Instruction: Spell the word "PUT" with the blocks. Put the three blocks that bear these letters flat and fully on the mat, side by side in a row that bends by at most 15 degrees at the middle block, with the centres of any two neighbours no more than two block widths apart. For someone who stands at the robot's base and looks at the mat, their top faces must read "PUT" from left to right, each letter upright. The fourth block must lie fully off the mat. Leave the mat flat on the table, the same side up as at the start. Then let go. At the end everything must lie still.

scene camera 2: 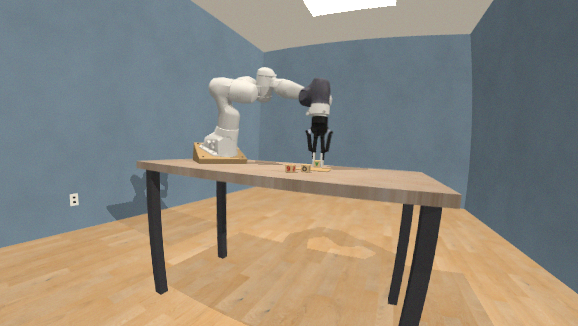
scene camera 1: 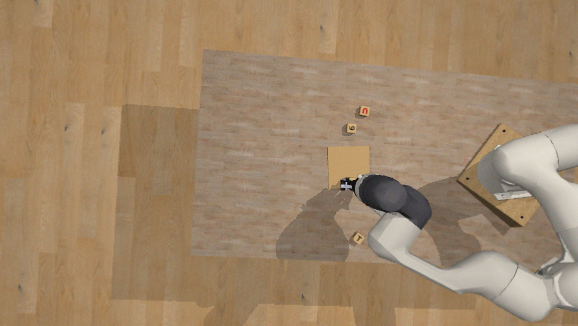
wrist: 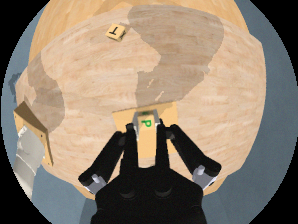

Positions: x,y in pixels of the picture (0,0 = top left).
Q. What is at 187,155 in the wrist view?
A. The gripper.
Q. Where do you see a tan mat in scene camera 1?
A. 344,161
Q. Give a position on a tan mat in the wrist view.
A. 167,111
